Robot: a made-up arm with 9 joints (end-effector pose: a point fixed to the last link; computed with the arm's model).
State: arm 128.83 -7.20 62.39 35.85 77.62 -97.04 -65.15 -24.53 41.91
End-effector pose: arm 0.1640 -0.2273 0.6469 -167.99 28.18 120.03
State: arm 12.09 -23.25 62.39 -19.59 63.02 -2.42 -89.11 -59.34 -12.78
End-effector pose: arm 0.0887 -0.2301 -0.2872 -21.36 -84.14 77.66
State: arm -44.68 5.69 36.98 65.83 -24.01 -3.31 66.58 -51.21 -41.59
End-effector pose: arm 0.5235 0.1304 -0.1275 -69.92 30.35 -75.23
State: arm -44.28 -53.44 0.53 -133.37 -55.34 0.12 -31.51 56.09 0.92
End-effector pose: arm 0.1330 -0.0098 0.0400 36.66 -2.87 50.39
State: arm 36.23 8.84 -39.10 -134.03 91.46 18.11 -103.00 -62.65 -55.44
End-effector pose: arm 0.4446 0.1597 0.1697 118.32 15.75 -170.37
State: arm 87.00 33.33 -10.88 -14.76 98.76 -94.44 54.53 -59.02 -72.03
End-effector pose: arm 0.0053 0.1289 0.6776 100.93 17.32 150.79
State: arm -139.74 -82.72 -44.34 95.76 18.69 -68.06 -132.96 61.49 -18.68
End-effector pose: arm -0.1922 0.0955 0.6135 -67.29 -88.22 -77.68
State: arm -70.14 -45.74 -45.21 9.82 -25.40 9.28 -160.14 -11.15 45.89
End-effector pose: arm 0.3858 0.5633 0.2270 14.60 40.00 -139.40
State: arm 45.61 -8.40 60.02 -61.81 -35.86 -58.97 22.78 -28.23 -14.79
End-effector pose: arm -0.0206 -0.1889 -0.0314 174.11 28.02 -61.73
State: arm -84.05 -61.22 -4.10 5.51 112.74 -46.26 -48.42 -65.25 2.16
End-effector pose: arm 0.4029 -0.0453 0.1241 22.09 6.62 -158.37
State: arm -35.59 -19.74 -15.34 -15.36 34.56 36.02 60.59 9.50 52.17
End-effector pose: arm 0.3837 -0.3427 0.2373 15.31 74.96 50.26
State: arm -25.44 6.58 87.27 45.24 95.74 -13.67 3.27 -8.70 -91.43
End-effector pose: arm -0.1235 -0.2985 0.2850 151.73 13.10 -69.06
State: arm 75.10 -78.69 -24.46 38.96 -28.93 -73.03 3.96 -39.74 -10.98
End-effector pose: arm 0.1992 -0.0445 0.3105 37.25 -62.24 -171.44
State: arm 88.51 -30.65 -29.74 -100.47 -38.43 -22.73 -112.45 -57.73 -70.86
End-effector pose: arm -0.3437 -0.2738 0.3027 88.82 -1.77 -32.61
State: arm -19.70 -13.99 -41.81 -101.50 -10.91 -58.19 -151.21 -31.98 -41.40
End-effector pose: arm -0.3405 0.2605 0.0999 102.59 45.62 -102.19
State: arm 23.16 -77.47 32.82 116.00 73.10 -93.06 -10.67 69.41 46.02
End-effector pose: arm 0.2251 -0.1636 0.2898 -174.82 24.55 -15.64
